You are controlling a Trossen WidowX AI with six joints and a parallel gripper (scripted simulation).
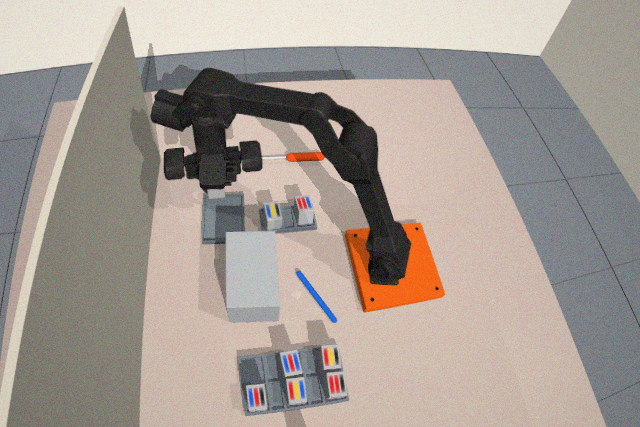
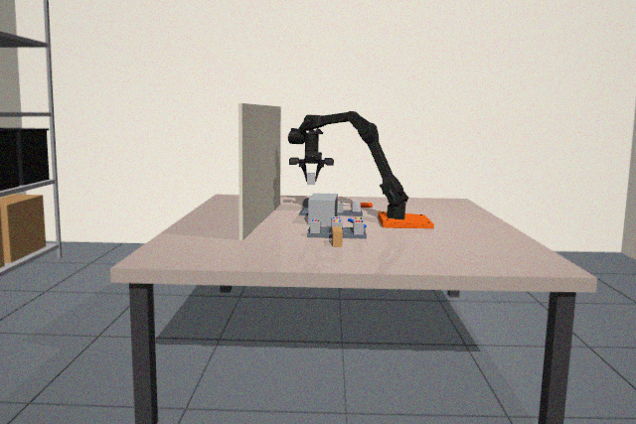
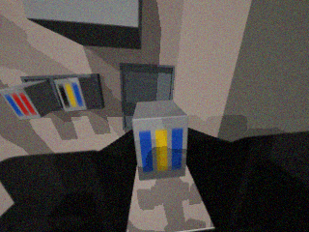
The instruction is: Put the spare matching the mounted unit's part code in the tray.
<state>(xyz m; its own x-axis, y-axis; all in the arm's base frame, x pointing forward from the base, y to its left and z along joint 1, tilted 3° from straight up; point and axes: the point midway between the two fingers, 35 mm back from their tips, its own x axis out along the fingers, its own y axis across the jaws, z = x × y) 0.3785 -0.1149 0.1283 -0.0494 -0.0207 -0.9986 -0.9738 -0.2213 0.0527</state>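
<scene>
My gripper tip is 130 mm above the dark grey tray and 10 mm past it. The rest, counted from my gripper tip: small grey spare: 20 mm above; black puck: 110 mm below, 80 mm to the right, 30 mm ahead; rack: 160 mm behind, 130 mm below, 10 mm to the right.
</scene>
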